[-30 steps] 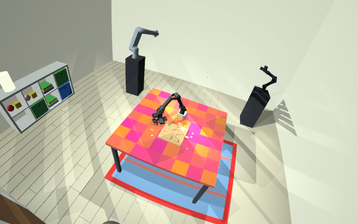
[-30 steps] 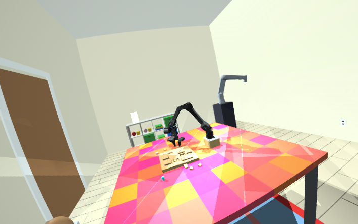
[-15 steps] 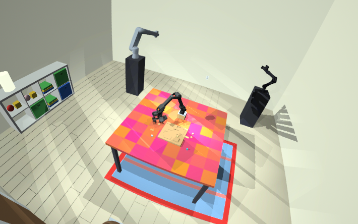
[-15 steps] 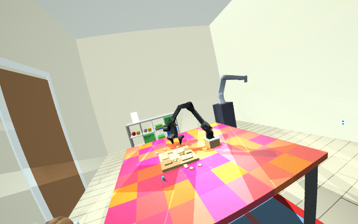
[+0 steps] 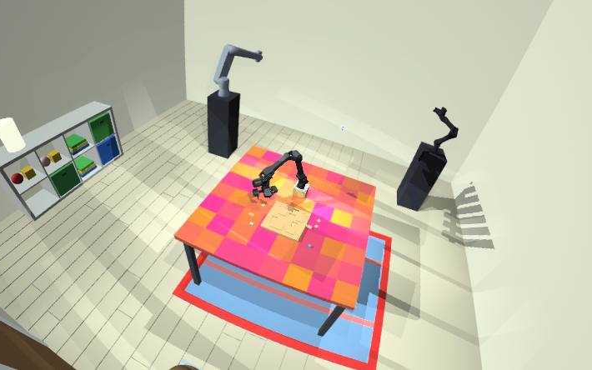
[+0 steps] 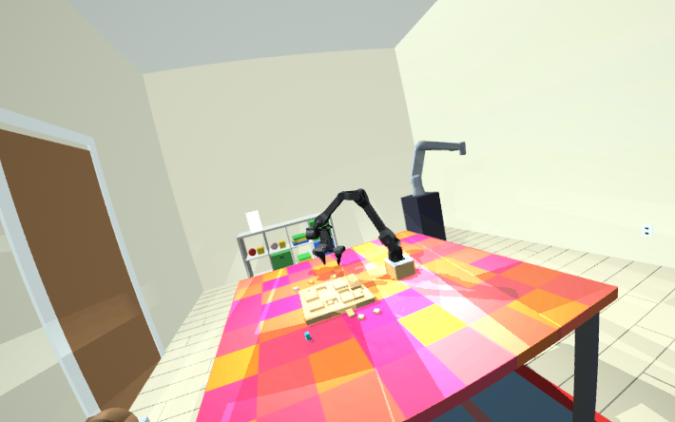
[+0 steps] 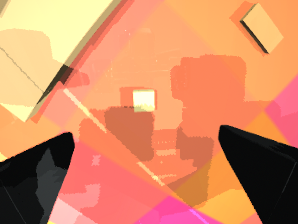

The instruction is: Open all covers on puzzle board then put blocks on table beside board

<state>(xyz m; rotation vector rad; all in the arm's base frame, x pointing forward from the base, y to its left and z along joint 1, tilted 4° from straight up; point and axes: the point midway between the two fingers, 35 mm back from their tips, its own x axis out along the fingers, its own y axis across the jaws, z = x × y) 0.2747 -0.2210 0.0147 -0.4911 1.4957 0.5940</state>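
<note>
The tan wooden puzzle board lies 8 cm ahead of my gripper tip, 23 cm to the left of it and 6 cm below it. From my gripper tip the other things lie so: cyan block: 25 cm ahead, 44 cm to the left, 6 cm below.
</note>
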